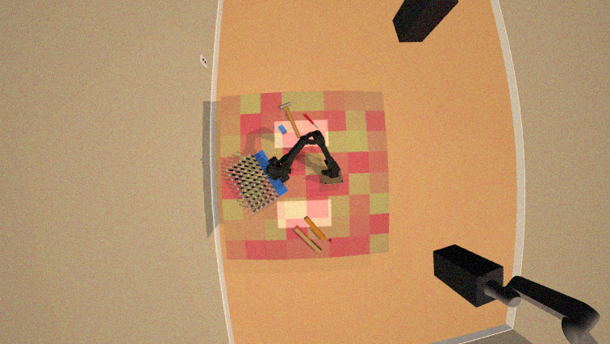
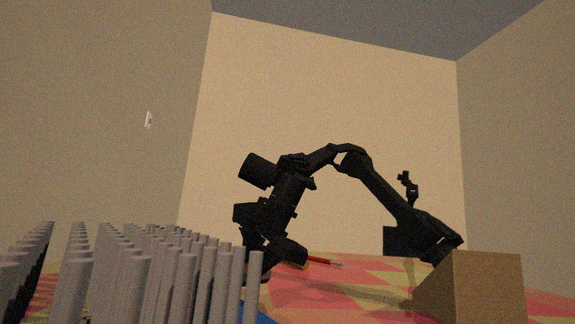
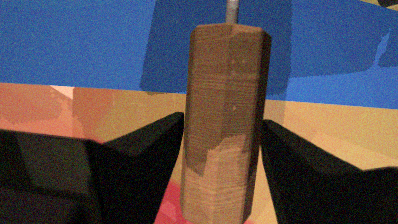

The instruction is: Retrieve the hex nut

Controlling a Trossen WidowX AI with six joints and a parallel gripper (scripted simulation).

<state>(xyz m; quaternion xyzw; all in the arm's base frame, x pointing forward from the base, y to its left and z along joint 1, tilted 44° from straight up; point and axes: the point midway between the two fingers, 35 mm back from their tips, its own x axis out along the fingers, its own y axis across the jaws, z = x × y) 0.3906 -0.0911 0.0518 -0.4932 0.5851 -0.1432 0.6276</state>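
My gripper tip is now 50 mm short of the blue taped strip, 20 mm to the right of it and 30 mm above it. From my gripper tip the other things lie so: red screwdriver (330 mm behind, 290 mm to the right, 30 mm below); blue block (90 mm behind, 280 mm to the right, 10 mm below); hook tool (100 mm ahead, 40 mm to the left).
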